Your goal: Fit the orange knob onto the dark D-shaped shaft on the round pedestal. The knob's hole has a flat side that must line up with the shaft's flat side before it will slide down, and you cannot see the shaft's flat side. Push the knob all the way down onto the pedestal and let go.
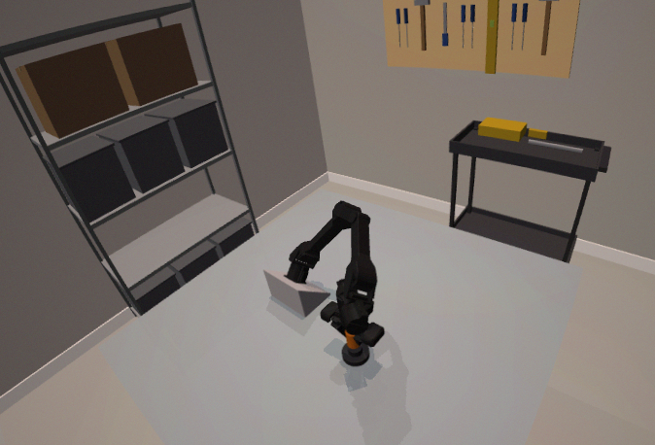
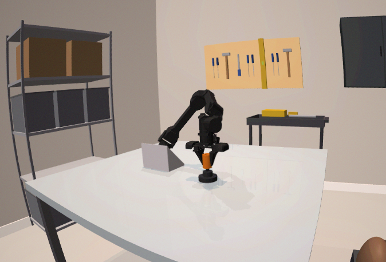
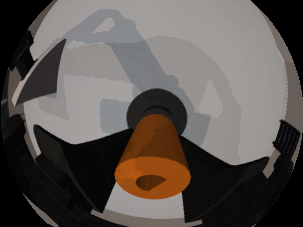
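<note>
Right now the dark round pedestal is 40 mm below my gripper tip. Round my gripper tip: orange knob: 20 mm above.
</note>
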